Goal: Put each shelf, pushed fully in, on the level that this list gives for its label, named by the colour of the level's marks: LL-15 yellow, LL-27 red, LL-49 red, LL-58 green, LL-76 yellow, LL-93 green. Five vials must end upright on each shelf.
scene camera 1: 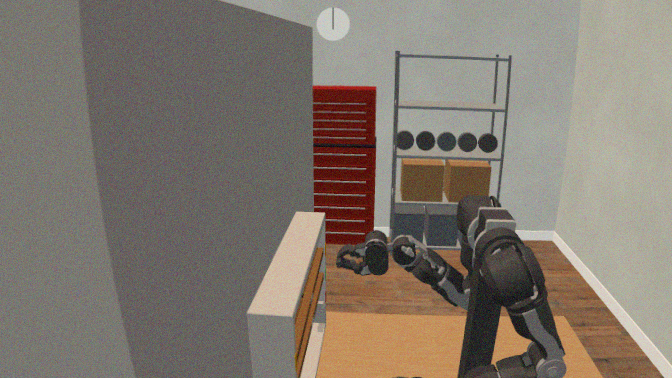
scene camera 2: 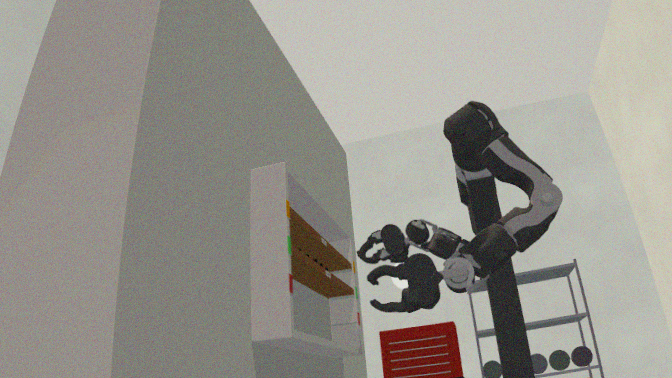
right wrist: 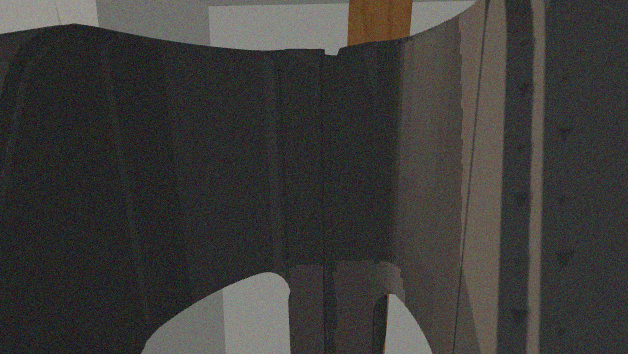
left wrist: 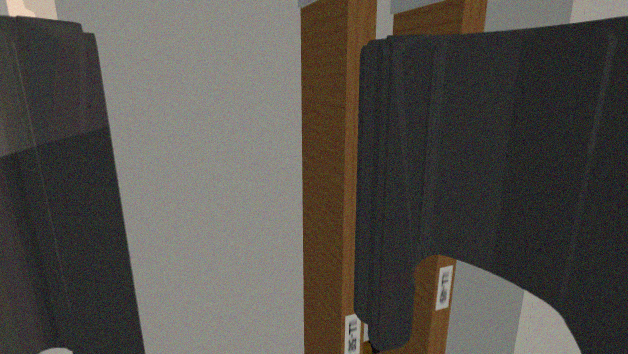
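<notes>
Two brown wooden shelves sit in the wall cabinet (scene camera 1: 280,275) (scene camera 2: 270,250). In scene camera 2 the upper shelf (scene camera 2: 315,235) is level with the yellow marks, the lower shelf (scene camera 2: 315,280) with the green; the red level below holds no shelf. In the left wrist view the left board (left wrist: 325,165) is labelled LL-58, the right board (left wrist: 435,320) seems to read LL-49. Small dark spots between the shelves may be vials. My left gripper (scene camera 2: 374,291) (left wrist: 238,190) is partly open, empty, before the cabinet. My right gripper (scene camera 1: 340,257) (scene camera 2: 361,254) (right wrist: 324,160) is shut, empty; its fingers hide most of a wooden board (right wrist: 380,22).
The cabinet hangs on a tall grey wall block (scene camera 1: 210,150) (scene camera 2: 225,125). A red tool chest (scene camera 1: 345,165) (scene camera 2: 417,345) and a metal rack (scene camera 1: 395,125) (scene camera 2: 580,290) with boxes stand at the back. The two grippers are close together in scene camera 2.
</notes>
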